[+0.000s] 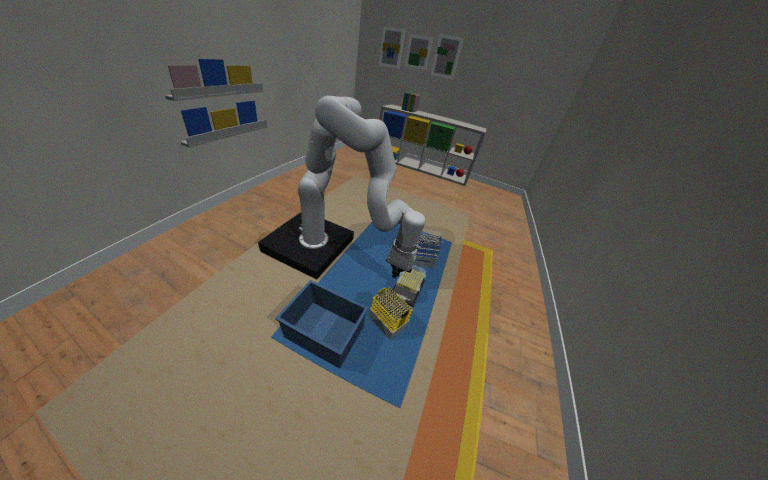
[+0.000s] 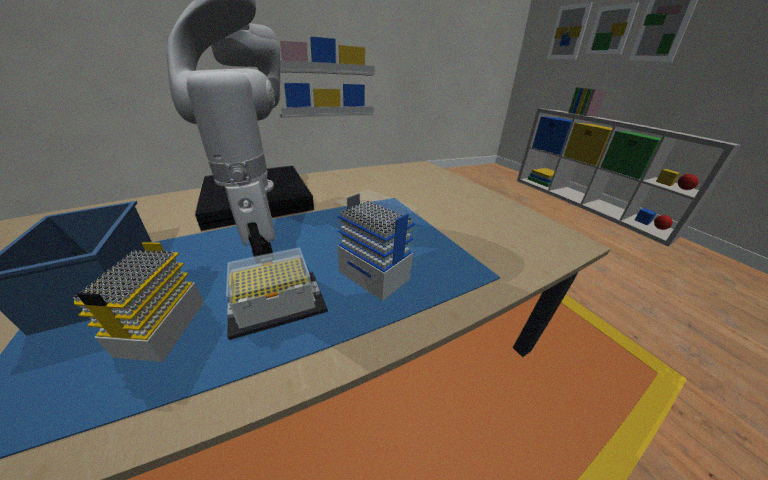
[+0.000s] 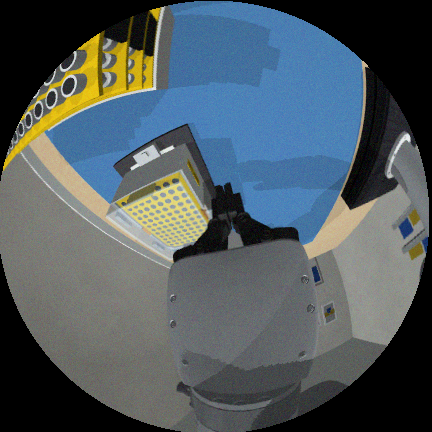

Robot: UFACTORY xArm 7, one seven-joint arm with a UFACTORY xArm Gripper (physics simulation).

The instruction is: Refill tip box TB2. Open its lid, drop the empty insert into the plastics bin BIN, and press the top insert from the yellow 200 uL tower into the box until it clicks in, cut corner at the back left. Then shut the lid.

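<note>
Tip box TB2 (image 1: 407, 290) (image 2: 274, 308) (image 3: 150, 172) is a pale grey box on a dark base plate (image 2: 318, 301) (image 3: 183, 134). Its clear lid (image 2: 267, 256) is down over it, and a yellow insert (image 2: 269, 280) (image 3: 167, 210) shows through. My gripper (image 1: 396, 274) (image 2: 263, 253) (image 3: 225, 192) is shut and empty, pointing down close behind the box, on the robot-base side. Any contact with the lid cannot be told. The yellow tower (image 1: 390, 310) (image 2: 135, 300) (image 3: 91, 57) holds several stacked inserts. The bin BIN (image 1: 308, 341) (image 2: 56, 300) is an open dark blue box.
A blue tower (image 1: 428, 249) (image 2: 362, 271) stands on the other side of the tip box from the yellow tower. The black robot base (image 1: 283, 249) (image 2: 291, 192) (image 3: 370, 150) is behind the blue mat (image 1: 351, 277) (image 2: 453, 271) (image 3: 300, 125).
</note>
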